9 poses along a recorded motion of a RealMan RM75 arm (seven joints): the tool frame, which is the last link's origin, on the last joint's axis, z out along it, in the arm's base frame.
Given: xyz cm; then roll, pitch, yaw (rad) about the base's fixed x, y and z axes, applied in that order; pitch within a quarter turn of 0, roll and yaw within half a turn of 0.
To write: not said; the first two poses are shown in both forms.
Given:
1: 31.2, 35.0, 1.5, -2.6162, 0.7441, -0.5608
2: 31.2, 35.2, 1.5, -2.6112, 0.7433, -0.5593
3: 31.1, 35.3, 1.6, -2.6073, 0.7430, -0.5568
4: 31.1, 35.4, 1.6, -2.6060, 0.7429, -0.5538
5: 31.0, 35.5, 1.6, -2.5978, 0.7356, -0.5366
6: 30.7, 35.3, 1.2, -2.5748, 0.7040, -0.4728
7: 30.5, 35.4, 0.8, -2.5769, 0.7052, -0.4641
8: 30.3, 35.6, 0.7, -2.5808, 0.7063, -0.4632
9: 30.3, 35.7, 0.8, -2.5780, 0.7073, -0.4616
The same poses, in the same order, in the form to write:
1: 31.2, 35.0, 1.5, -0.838, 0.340, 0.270, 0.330
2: 31.2, 35.2, 1.5, -0.838, 0.340, 0.269, 0.331
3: 31.1, 35.3, 1.6, -0.838, 0.339, 0.269, 0.333
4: 31.1, 35.4, 1.6, -0.838, 0.338, 0.269, 0.333
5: 31.0, 35.5, 1.6, -0.841, 0.331, 0.268, 0.333
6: 30.7, 35.3, 1.2, -0.854, 0.305, 0.260, 0.333
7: 30.5, 35.4, 0.8, -0.855, 0.301, 0.263, 0.331
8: 30.3, 35.6, 0.7, -0.856, 0.300, 0.264, 0.329
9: 30.3, 35.7, 0.8, -0.855, 0.300, 0.264, 0.330
